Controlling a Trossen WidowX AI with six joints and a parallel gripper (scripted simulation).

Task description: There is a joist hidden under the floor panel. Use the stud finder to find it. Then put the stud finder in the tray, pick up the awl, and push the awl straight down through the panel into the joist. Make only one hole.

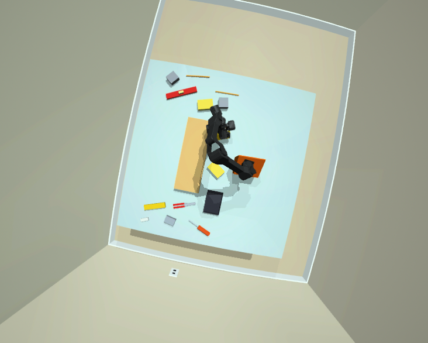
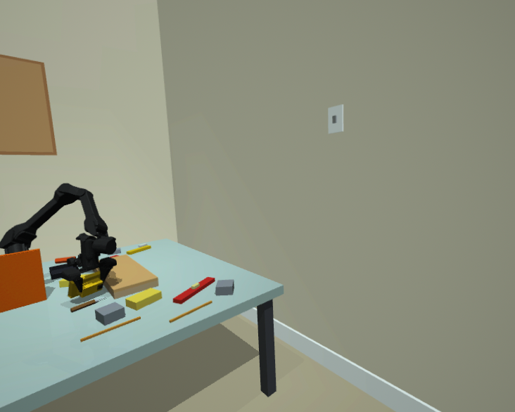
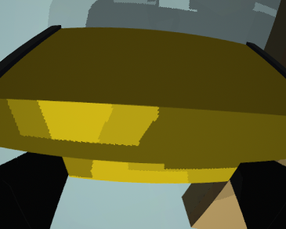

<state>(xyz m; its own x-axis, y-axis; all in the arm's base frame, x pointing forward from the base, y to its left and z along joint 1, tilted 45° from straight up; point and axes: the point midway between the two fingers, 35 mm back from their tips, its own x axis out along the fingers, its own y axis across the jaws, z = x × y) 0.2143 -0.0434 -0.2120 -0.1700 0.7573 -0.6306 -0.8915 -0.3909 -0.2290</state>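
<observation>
Now: the awl 4 cm to the right of my gripper tip and 4 cm below it. The rest, counted from my gripper tip: red level 36 cm ahead, 20 cm to the right, 4 cm below; then dark tray 50 cm to the left, 9 cm behind, 4 cm below; then yellow stud finder 1 cm to the left, 1 cm ahead.
</observation>
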